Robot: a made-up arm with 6 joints.
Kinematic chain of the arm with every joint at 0, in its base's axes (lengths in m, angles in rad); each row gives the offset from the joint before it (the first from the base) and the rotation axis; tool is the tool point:
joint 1: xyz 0 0 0.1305 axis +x
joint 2: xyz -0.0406 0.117 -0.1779 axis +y
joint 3: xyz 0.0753 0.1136 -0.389 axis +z
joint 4: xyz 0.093 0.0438 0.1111 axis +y
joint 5: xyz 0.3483 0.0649 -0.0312 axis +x
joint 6: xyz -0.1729 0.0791 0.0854 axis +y
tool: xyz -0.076 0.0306 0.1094
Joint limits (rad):
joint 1: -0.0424..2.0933
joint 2: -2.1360..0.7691
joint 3: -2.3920..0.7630
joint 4: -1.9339..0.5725
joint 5: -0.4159..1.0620
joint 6: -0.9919..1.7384
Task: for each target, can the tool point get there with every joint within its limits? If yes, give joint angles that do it. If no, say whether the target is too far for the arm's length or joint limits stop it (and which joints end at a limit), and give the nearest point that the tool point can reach.
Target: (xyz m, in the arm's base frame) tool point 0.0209 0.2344 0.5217
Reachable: yes | joints 1.5639 0.5352 -0.6390 -1.5914 0.4262 1.3623
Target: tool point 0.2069 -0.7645 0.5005
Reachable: no: joint limits stop it (at a limit: joint 1, joint 4, joint 5, joint 6) | nearest point 0.1510 -0.5731 0.4651 | short by 0.203 m
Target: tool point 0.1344 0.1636 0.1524
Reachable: yes | joints 1.0056 -0.7984 -1.2566 -0.2042 0.8501 -0.1046
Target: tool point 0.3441 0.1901 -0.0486
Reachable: yes | joints 0.4276 -0.1242 -0.9993 0.1996 0.1732 0.3598
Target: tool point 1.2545 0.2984 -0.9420
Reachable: no: too far | nearest point 0.5048 0.2505 -0.4295 | short by 0.909 m
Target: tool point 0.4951 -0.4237 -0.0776
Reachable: no: joint limits stop it (at a limit: joint 1, joint 4, joint 5, joint 6) | nearest point 0.3682 -0.3171 0.0453 | short by 0.206 m
